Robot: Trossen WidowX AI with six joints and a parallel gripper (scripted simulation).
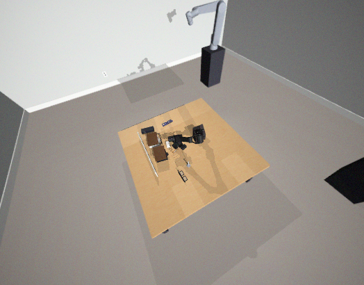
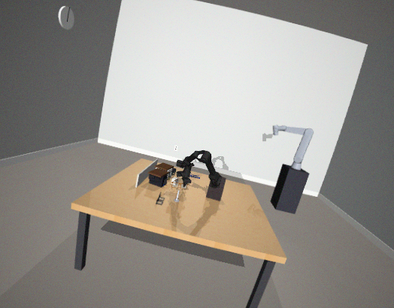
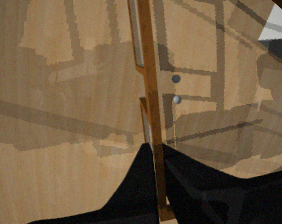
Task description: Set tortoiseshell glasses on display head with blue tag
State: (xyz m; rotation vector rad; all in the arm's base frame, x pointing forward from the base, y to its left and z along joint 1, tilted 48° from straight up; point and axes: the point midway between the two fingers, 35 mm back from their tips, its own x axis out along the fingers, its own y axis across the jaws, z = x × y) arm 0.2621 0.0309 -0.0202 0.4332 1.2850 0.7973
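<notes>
My gripper tip is now 23 cm to the right of the small grey stand, 2 cm short of it and 1 cm above it. Round my gripper tip: dark case: 46 cm to the right, 23 cm ahead, 2 cm below; then white back panel: 35 cm ahead, 12 cm to the right, 2 cm above; then white block: 11 cm to the right, 10 cm ahead, 1 cm below.
</notes>
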